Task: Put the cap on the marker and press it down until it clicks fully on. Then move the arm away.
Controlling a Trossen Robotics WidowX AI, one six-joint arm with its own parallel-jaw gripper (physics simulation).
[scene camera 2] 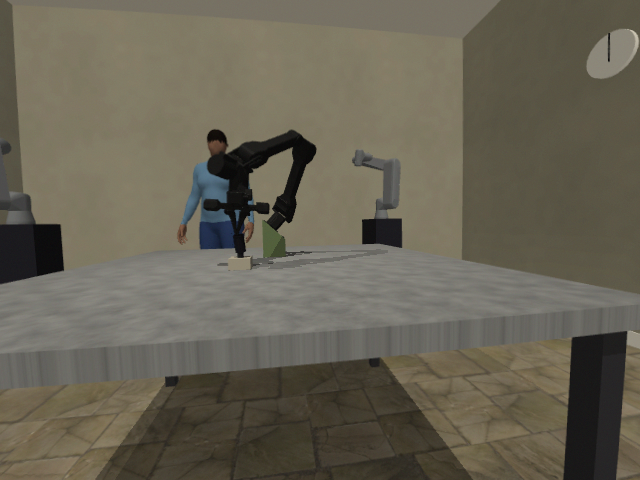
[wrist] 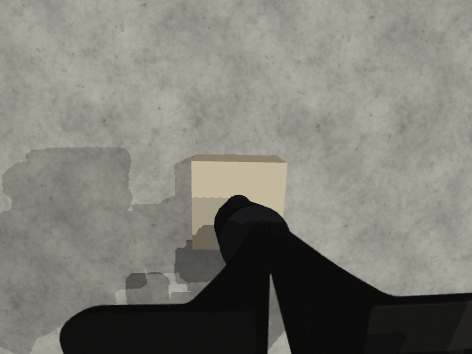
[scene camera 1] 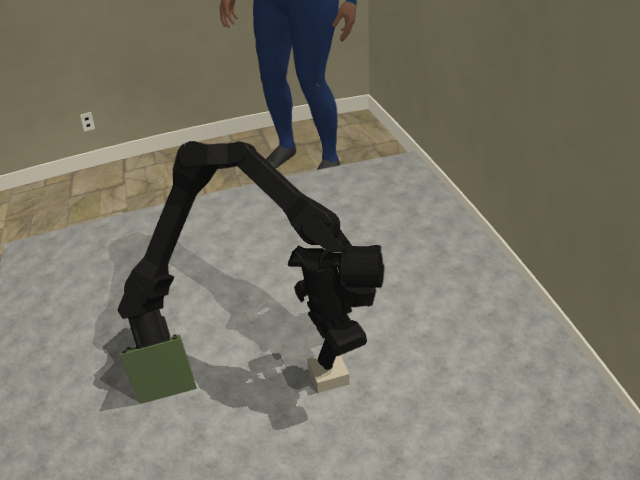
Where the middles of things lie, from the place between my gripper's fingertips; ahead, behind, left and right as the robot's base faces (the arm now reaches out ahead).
The black cap (wrist: 234,220) is 1 cm behind my hand, 1 cm to the left of it and 2 cm below it. Also, from my hand: beige block (scene camera 1: 338,376) (1 cm behind, 1 cm to the left, 9 cm below).
